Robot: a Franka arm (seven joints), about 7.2 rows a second.
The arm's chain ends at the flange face. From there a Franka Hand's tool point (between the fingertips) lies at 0.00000 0.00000 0.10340 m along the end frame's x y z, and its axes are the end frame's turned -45 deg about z.
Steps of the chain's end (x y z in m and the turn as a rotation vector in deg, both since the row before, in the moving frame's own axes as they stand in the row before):
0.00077 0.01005 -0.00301 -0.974 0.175 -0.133
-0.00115 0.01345 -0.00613 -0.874 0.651 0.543
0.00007 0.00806 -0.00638 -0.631 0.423 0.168
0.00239 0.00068 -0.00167 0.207 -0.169 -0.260
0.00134 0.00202 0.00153 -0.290 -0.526 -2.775
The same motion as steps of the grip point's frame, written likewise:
-0.00758 0.00912 -0.00303 -0.812 -0.565 -0.133
-0.01062 0.01064 -0.00615 -1.078 -0.158 0.543
-0.00592 0.00709 -0.00639 -0.745 -0.147 0.168
0.00126 0.00169 -0.00167 0.266 0.027 -0.260
-0.00153 0.00210 0.00152 0.167 -0.577 -2.775

